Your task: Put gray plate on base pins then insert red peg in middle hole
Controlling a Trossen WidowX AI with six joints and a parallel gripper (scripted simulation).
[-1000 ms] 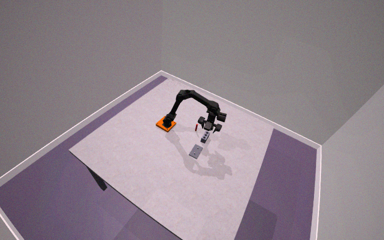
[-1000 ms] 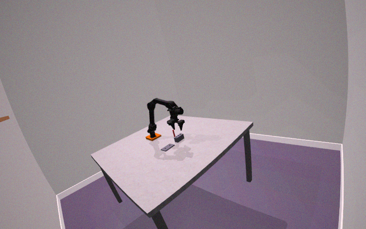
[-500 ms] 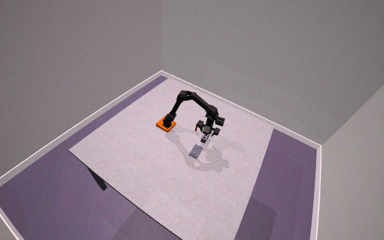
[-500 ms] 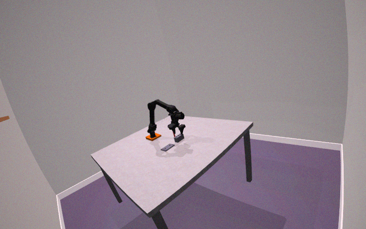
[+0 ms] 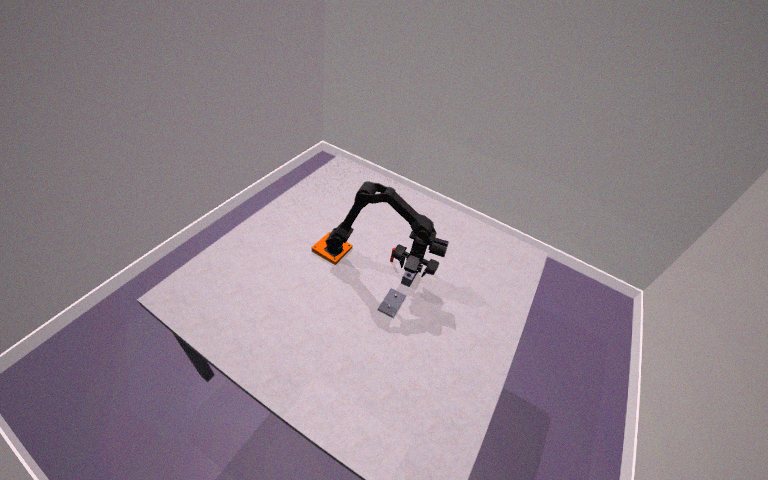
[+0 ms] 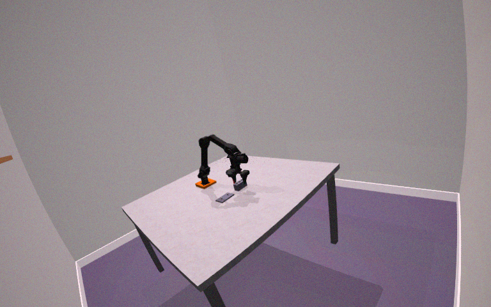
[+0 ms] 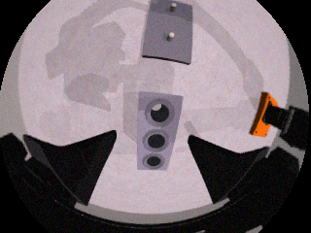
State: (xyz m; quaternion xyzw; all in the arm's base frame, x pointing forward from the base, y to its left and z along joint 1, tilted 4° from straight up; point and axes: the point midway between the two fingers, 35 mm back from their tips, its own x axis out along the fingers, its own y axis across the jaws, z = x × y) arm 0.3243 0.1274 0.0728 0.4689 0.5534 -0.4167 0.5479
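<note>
My gripper tip is right at the gray plate. From my gripper tip the other things lie so: dark flat base (2 cm ahead, 16 cm to the right, 3 cm below); then red peg (12 cm behind, 2 cm to the left).
</note>
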